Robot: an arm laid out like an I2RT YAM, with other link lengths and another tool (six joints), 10 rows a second.
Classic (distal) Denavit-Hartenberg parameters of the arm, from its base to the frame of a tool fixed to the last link. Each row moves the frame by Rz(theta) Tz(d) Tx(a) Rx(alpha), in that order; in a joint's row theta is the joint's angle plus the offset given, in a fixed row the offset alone. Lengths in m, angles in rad.
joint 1: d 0.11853; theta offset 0; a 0.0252; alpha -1.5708
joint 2: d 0; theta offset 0; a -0.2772; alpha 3.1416
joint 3: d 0; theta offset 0.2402; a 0.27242; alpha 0
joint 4: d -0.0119; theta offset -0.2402; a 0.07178; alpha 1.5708
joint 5: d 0.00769; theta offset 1.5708; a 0; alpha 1.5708
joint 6: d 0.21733; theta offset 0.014; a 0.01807; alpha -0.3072
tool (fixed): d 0.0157; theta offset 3.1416; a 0; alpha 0
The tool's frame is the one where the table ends.
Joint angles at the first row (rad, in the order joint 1, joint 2, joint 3, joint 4, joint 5, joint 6):
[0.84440 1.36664 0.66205 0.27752 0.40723 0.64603]
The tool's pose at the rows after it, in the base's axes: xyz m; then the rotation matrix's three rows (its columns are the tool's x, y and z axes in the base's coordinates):
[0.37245 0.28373 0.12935], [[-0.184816 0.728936 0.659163], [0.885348 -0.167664 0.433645], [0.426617 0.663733 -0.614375]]
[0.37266 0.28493 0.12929], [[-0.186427 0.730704 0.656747], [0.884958 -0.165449 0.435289], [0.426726 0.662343 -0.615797]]
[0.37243 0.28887 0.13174], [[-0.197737 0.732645 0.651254], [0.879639 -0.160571 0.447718], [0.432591 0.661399 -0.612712]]
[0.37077 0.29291 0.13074], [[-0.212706 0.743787 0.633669], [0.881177 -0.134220 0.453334], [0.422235 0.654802 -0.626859]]
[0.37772 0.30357 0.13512], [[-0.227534 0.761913 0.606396], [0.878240 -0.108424 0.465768], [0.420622 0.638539 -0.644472]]
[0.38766 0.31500 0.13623], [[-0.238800 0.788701 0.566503], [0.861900 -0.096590 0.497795], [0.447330 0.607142 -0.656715]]
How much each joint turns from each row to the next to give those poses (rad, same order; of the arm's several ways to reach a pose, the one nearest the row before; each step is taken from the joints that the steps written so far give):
[0.00000 0.00649 0.00268 -0.00114 -0.00267 0.00000]
[0.00000 0.00304 0.00419 -0.00268 -0.00305 0.00000]
[0.00002 0.00001 0.00648 -0.00075 -0.01334 -0.00152]
[-0.00078 0.00230 0.01526 -0.02745 -0.02100 -0.01145]
[-0.01564 0.03204 0.06792 -0.05381 -0.04425 -0.00877]
[-0.03357 0.04270 0.06484 -0.03550 -0.07706 0.00801]

